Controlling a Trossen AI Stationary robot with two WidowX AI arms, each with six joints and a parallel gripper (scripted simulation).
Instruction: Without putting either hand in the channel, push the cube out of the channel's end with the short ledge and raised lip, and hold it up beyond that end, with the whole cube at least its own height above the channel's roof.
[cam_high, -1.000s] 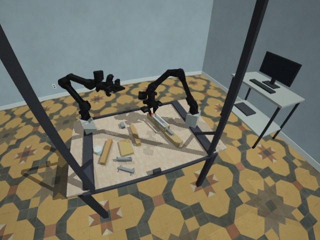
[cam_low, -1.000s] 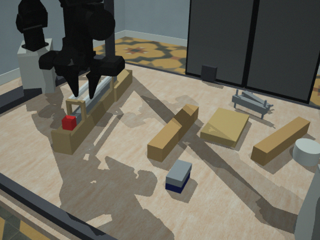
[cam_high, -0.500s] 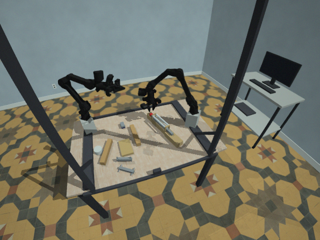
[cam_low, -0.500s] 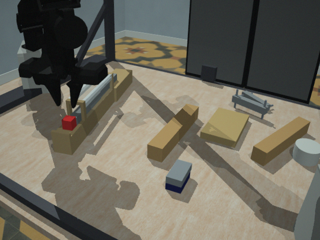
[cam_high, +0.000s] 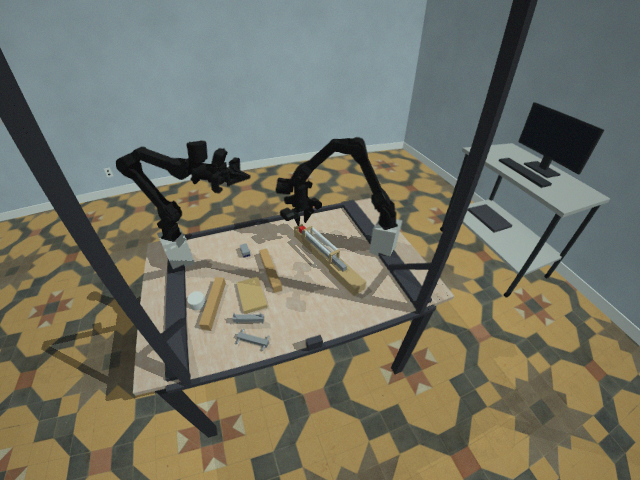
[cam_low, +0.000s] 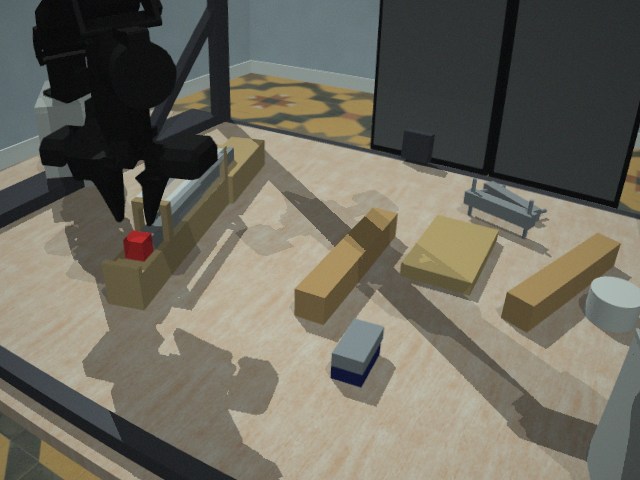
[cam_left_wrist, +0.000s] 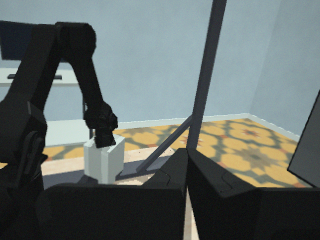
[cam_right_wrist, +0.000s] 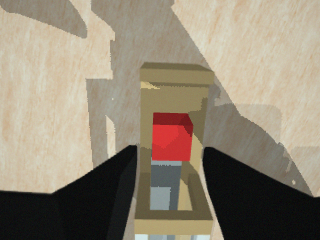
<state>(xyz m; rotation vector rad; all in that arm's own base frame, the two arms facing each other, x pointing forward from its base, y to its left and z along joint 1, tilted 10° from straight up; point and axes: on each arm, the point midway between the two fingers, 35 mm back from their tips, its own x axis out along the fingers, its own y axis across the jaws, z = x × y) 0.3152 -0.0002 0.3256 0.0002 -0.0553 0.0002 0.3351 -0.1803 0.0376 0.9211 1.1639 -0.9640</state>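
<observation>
Now: right hand 70 mm above the red cube. Also, from my right hand: flat tan slab 330 mm behind, 220 mm to the left, 110 mm below; then blue box 260 mm to the left, 110 mm below, 80 mm behind; then channel 120 mm behind, 80 mm to the right, 70 mm below.
</observation>
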